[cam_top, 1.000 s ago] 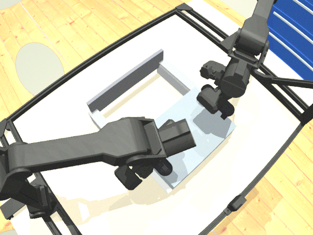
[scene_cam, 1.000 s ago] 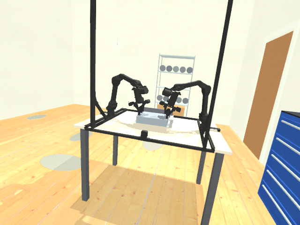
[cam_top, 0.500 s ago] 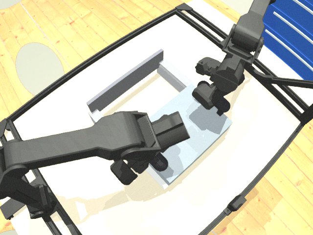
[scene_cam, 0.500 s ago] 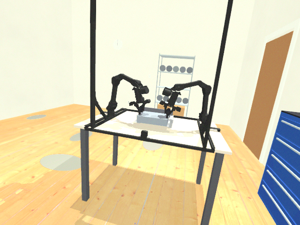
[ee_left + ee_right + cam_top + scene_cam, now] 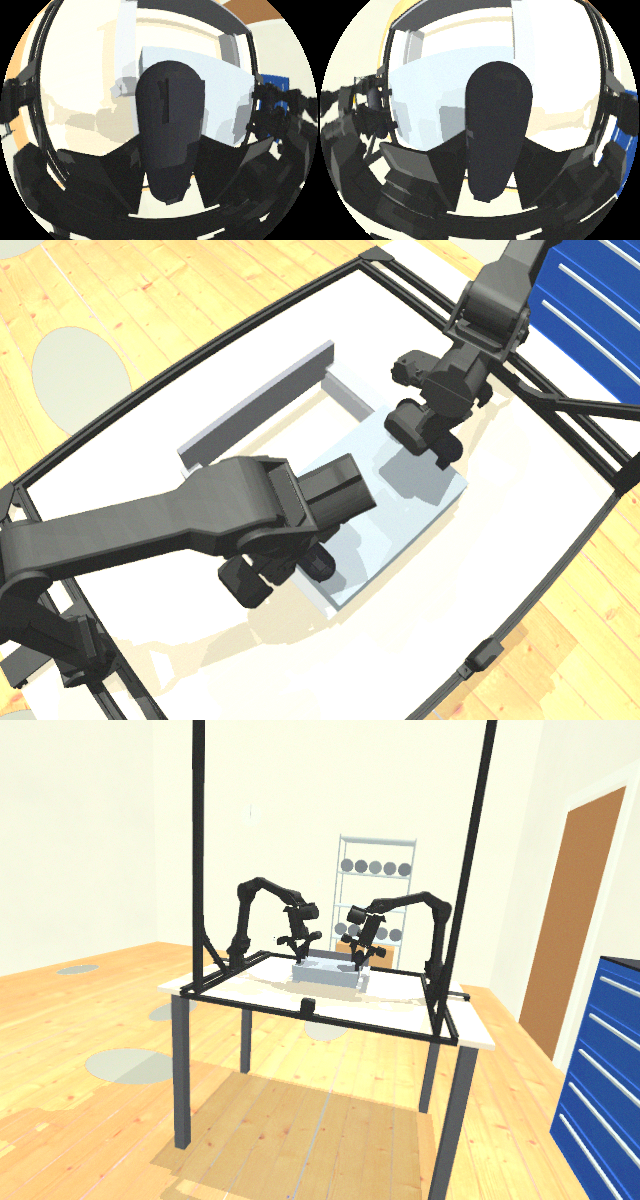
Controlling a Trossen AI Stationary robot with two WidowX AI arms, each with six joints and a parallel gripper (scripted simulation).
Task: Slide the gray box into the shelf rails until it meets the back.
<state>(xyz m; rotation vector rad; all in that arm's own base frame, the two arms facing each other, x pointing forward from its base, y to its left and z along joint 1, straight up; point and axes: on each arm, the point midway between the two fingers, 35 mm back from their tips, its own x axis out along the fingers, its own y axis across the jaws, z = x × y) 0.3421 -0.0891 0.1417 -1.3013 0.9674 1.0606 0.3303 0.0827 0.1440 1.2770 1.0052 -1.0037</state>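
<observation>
Now: the gray box 12 cm to the right of my left hand and 5 cm below it. From my left hand the other things lie so: dark back wall 24 cm ahead, 11 cm to the right, 8 cm below.
Now: right hand 12 cm to the right of the gray box and 5 cm above it. From my right hand the other things lie so: dark back wall 23 cm ahead, 13 cm to the left, 8 cm below.
</observation>
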